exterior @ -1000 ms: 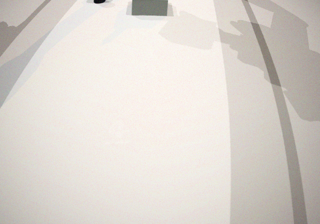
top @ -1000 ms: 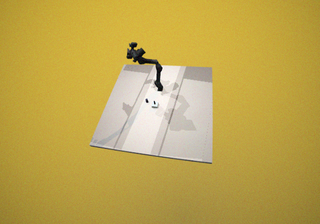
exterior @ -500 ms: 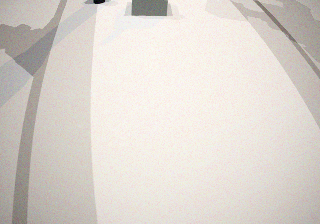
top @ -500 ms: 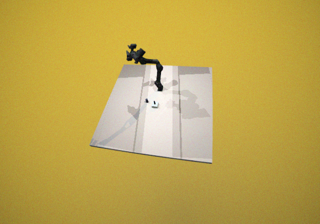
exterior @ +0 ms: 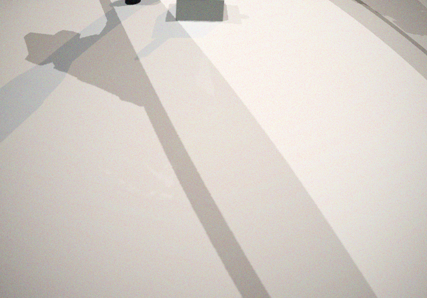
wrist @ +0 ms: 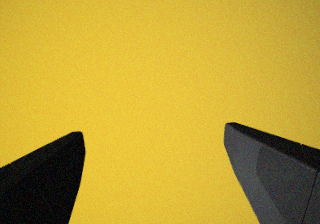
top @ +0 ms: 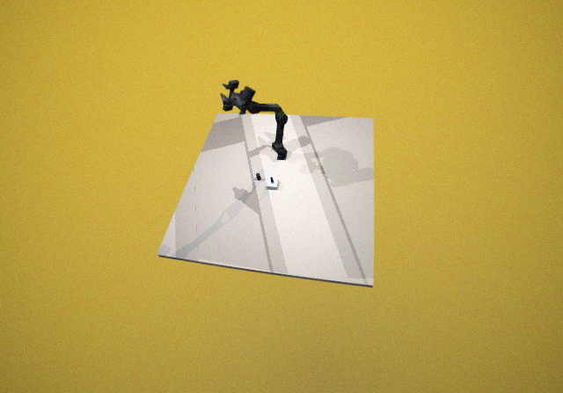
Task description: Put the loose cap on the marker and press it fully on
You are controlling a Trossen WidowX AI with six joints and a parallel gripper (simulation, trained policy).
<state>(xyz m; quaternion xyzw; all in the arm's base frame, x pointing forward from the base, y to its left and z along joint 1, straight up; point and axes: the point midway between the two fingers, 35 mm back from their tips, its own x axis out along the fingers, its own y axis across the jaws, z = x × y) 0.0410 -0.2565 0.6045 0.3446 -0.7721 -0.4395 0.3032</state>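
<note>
The dark cap lies 190 mm ahead of my gripper tip, 160 mm to the left of it and 580 mm below it. Round my gripper tip: dark marker (240 mm ahead, 270 mm to the left, 540 mm below); pale holder block (240 mm ahead, 270 mm to the left, 590 mm below).
</note>
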